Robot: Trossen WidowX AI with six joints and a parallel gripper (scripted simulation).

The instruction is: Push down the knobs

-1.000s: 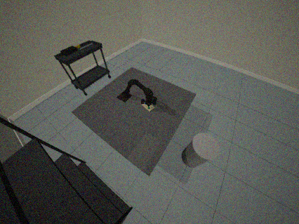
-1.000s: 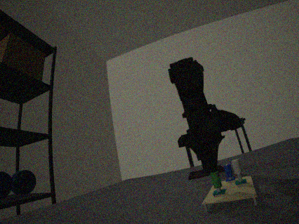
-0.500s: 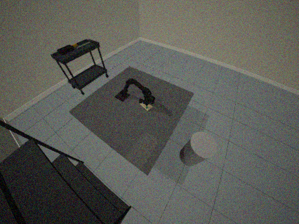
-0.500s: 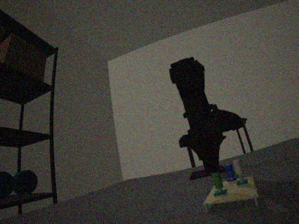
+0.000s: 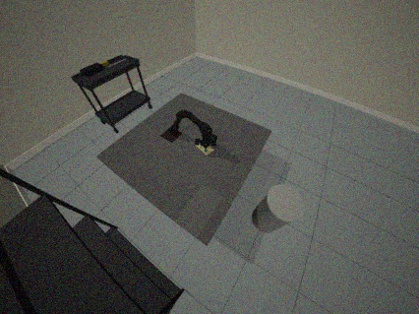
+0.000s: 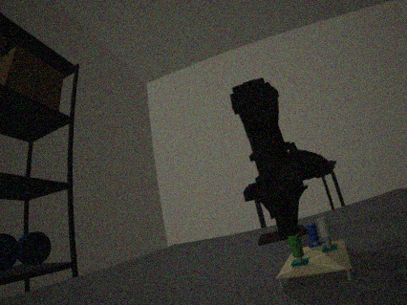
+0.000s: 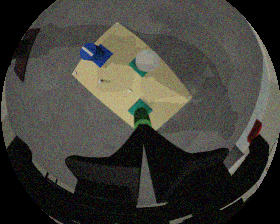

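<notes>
The green knob lies 20 mm below my gripper tip. The rest, counted from my gripper tip: blue knob (80 mm behind, 50 mm to the left, 20 mm below).
</notes>
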